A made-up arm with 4 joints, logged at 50 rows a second.
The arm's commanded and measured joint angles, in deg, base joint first. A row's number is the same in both.
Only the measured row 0 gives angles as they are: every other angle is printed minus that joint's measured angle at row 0.
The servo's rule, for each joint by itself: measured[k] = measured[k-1] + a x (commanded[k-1-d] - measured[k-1]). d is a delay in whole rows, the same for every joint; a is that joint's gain. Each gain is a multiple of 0.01, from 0.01 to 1. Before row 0 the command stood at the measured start. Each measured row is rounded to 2 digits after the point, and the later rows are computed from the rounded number. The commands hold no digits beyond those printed.
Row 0, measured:
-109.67, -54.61, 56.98, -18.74
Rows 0 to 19, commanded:
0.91, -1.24, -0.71, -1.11
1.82, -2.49, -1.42, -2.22
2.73, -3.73, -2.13, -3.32
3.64, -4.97, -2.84, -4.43
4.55, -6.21, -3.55, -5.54
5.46, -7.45, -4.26, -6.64
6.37, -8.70, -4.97, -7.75
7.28, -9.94, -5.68, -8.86
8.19, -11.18, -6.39, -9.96
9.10, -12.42, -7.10, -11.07
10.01, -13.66, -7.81, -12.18
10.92, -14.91, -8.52, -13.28
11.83, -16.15, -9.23, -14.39
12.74, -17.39, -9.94, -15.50
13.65, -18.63, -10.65, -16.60
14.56, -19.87, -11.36, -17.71
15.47, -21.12, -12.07, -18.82
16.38, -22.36, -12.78, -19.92
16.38, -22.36, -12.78, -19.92
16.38, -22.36, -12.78, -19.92
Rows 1 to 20, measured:
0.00, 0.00, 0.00, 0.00
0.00, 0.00, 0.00, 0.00
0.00, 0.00, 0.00, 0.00
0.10, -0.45, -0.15, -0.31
0.29, -1.18, -0.42, -0.84
0.56, -2.10, -0.78, -1.53
0.90, -3.13, -1.21, -2.34
1.30, -4.24, -1.70, -3.24
1.76, -5.40, -2.24, -4.19
2.27, -6.59, -2.81, -5.19
2.82, -7.80, -3.41, -6.22
3.41, -9.02, -4.04, -7.27
4.04, -10.24, -4.68, -8.33
4.70, -11.47, -5.34, -9.41
5.38, -12.71, -6.01, -10.49
6.09, -13.95, -6.69, -11.58
6.82, -15.19, -7.37, -12.68
7.57, -16.43, -8.06, -13.78
8.34, -17.67, -8.75, -14.88
9.12, -18.91, -9.45, -15.98
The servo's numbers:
d 3
a 0.11 0.36 0.21 0.28

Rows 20 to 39, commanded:
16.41, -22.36, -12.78, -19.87
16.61, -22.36, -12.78, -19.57
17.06, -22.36, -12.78, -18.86
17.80, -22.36, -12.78, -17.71
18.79, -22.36, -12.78, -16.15
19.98, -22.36, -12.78, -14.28
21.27, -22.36, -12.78, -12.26
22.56, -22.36, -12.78, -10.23
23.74, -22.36, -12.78, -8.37
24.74, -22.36, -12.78, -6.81
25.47, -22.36, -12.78, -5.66
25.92, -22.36, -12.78, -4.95
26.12, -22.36, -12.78, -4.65
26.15, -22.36, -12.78, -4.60
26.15, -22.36, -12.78, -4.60
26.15, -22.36, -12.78, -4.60
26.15, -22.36, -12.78, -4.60
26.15, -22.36, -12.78, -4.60
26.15, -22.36, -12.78, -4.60
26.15, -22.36, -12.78, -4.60
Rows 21 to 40, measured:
9.92, -20.15, -10.15, -17.08
10.63, -20.95, -10.70, -17.88
11.26, -21.46, -11.14, -18.45
11.83, -21.78, -11.48, -18.85
12.36, -21.99, -11.75, -19.05
12.88, -22.12, -11.97, -19.00
13.42, -22.21, -12.14, -18.64
14.01, -22.26, -12.27, -17.94
14.67, -22.30, -12.38, -16.92
15.40, -22.32, -12.46, -15.62
16.19, -22.33, -12.53, -14.11
17.02, -22.34, -12.58, -12.50
17.87, -22.35, -12.62, -10.91
18.71, -22.35, -12.65, -9.44
19.50, -22.35, -12.68, -8.18
20.23, -22.35, -12.70, -7.19
20.88, -22.35, -12.72, -6.46
21.46, -22.35, -12.73, -5.94
21.98, -22.35, -12.74, -5.56
22.44, -22.35, -12.75, -5.29

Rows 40 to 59, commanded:
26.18, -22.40, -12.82, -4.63
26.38, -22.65, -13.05, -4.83
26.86, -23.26, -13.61, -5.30
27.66, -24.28, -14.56, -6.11
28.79, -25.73, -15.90, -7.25
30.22, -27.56, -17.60, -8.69
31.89, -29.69, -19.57, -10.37
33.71, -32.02, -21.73, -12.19
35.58, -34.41, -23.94, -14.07
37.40, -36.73, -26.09, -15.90
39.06, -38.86, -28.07, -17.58
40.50, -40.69, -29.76, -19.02
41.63, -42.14, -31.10, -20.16
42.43, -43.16, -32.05, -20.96
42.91, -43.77, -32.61, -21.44
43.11, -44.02, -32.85, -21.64
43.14, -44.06, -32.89, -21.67
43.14, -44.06, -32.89, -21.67
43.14, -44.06, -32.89, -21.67
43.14, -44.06, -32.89, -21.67
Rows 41 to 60, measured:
22.85, -22.35, -12.76, -5.10
23.21, -22.35, -12.76, -4.96
23.53, -22.35, -12.76, -4.86
23.82, -22.37, -12.77, -4.80
24.10, -22.47, -12.83, -4.81
24.40, -22.75, -12.99, -4.95
24.76, -23.30, -13.32, -5.27
25.20, -24.17, -13.86, -5.82
25.75, -25.39, -14.65, -6.62
26.43, -26.94, -15.68, -7.67
27.23, -28.77, -16.95, -8.94
28.15, -30.80, -18.42, -10.38
29.17, -32.93, -20.03, -11.93
30.26, -35.06, -21.72, -13.51
31.39, -37.09, -23.41, -15.05
32.52, -38.91, -25.02, -16.48
33.61, -40.44, -26.50, -17.73
34.63, -41.64, -27.78, -18.77
35.56, -42.50, -28.84, -19.57
36.39, -43.06, -29.69, -20.16

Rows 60 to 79, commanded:
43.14, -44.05, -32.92, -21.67
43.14, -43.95, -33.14, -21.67
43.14, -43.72, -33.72, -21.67
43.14, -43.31, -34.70, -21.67
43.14, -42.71, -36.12, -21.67
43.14, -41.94, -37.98, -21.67
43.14, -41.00, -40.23, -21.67
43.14, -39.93, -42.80, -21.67
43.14, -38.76, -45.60, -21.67
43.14, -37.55, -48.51, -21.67
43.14, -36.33, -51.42, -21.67
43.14, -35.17, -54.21, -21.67
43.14, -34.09, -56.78, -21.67
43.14, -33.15, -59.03, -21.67
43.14, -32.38, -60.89, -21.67
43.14, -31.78, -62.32, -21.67
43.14, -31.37, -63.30, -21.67
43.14, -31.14, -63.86, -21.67
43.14, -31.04, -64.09, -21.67
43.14, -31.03, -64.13, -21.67
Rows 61 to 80, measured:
37.13, -43.42, -30.36, -20.58
37.79, -43.65, -30.89, -20.89
38.38, -43.80, -31.31, -21.11
38.90, -43.89, -31.65, -21.27
39.37, -43.91, -31.96, -21.38
39.78, -43.84, -32.33, -21.46
40.15, -43.65, -32.83, -21.52
40.48, -43.31, -33.52, -21.56
40.77, -42.82, -34.46, -21.59
41.03, -42.16, -35.67, -21.61
41.26, -41.36, -37.17, -21.63
41.47, -40.42, -38.94, -21.64
41.65, -39.39, -40.95, -21.65
41.81, -38.29, -43.15, -21.66
41.96, -37.17, -45.47, -21.66
42.09, -36.06, -47.85, -21.66
42.21, -35.01, -50.20, -21.66
42.31, -34.06, -52.44, -21.66
42.40, -33.24, -54.51, -21.66
42.48, -32.57, -56.36, -21.66

